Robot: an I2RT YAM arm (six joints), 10 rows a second.
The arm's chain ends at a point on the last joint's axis. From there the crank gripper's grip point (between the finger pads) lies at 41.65 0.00 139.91 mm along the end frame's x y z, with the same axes.
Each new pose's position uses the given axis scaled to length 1; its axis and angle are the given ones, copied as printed.
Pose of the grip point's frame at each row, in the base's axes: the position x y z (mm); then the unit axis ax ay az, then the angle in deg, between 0 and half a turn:
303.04 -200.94 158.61 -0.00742 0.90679 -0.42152 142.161
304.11 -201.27 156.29 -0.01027 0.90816 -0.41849 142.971
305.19 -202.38 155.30 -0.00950 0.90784 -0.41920 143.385
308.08 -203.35 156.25 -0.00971 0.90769 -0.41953 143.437
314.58 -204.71 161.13 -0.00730 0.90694 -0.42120 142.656
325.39 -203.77 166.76 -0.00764 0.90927 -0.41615 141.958
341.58 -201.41 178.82 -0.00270 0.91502 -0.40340 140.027
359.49 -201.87 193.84 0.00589 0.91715 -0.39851 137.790
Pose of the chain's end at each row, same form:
257.32 -94.59 247.55 -0.00742 0.90679 -0.42152 142.161
259.75 -95.32 246.38 -0.01027 0.90816 -0.41849 142.971
261.85 -96.13 245.53 -0.00950 0.90784 -0.41920 143.385
264.85 -97.02 246.44 -0.00971 0.90769 -0.41953 143.437
269.94 -98.26 250.49 -0.00730 0.90694 -0.42120 142.656
279.00 -98.60 256.74 -0.00764 0.90927 -0.41615 141.958
290.98 -99.46 270.23 -0.00270 0.91502 -0.40340 140.027
304.70 -101.55 284.63 0.00589 0.91715 -0.39851 137.790

